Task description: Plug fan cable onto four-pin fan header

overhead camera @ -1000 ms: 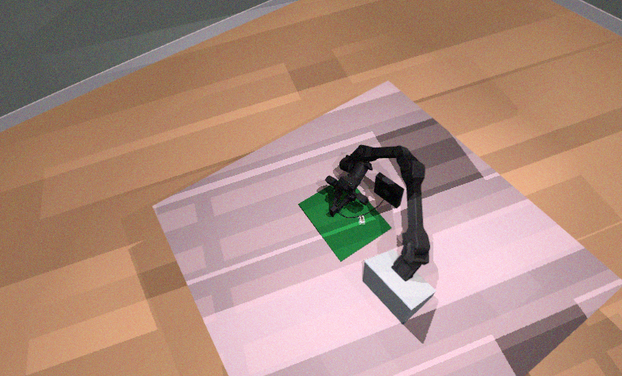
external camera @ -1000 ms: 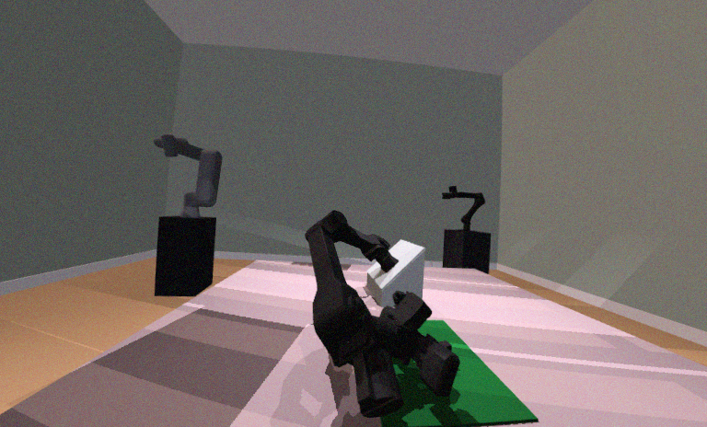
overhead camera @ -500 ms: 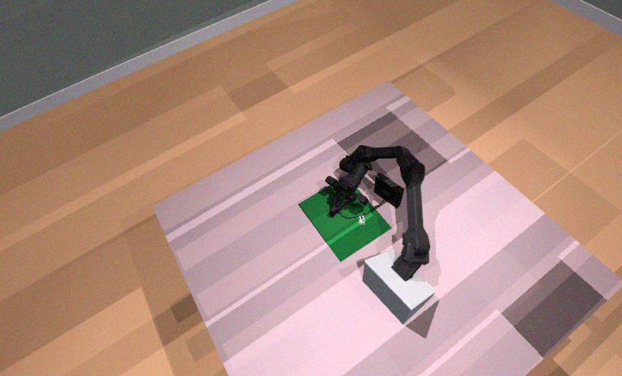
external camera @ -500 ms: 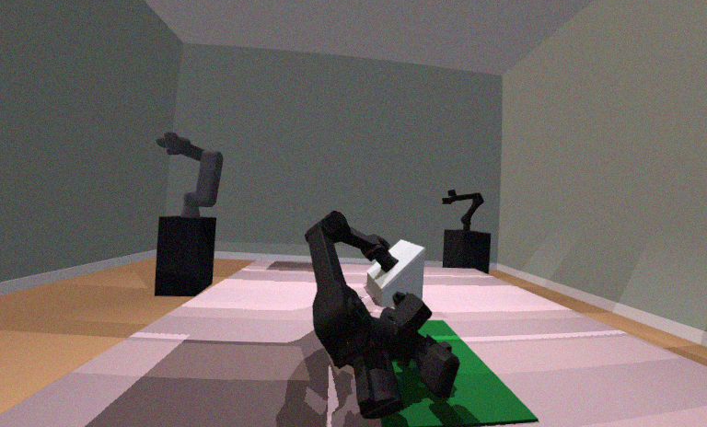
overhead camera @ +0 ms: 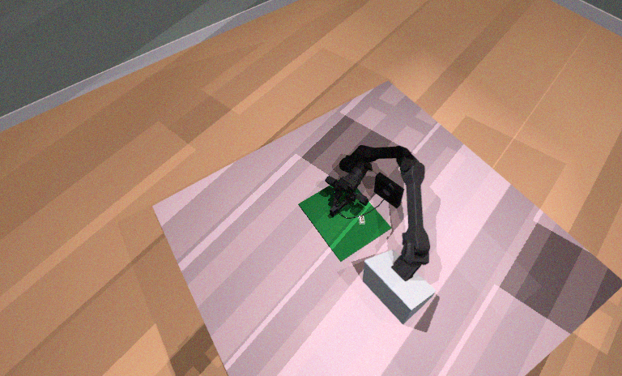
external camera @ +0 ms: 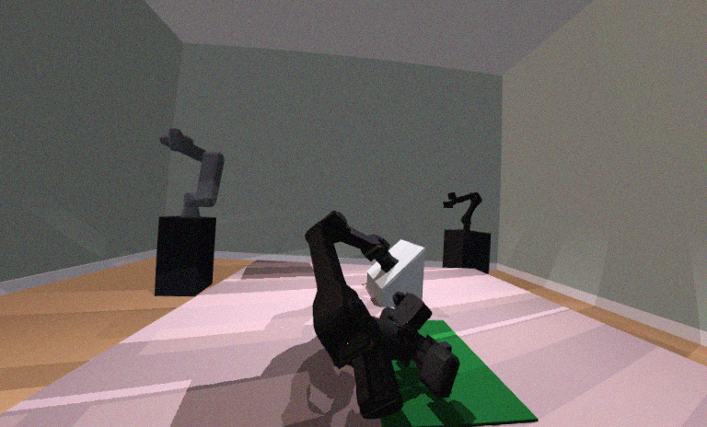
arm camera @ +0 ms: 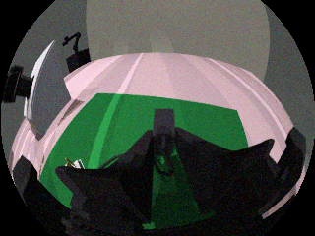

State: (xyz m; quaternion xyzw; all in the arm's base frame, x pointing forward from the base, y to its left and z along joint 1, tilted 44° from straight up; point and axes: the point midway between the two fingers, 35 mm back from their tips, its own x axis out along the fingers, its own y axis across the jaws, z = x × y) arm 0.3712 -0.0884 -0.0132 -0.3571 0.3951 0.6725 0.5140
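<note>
Now: the black plug 10 mm to the left of my gripper tip and 10 mm below it. From my gripper tip the other things lie so: four-pin header: 90 mm behind, 50 mm to the right, 40 mm below; green board: 50 mm below, 30 mm behind, 20 mm to the right; black fan: 190 mm to the right, 90 mm behind, 20 mm above.
</note>
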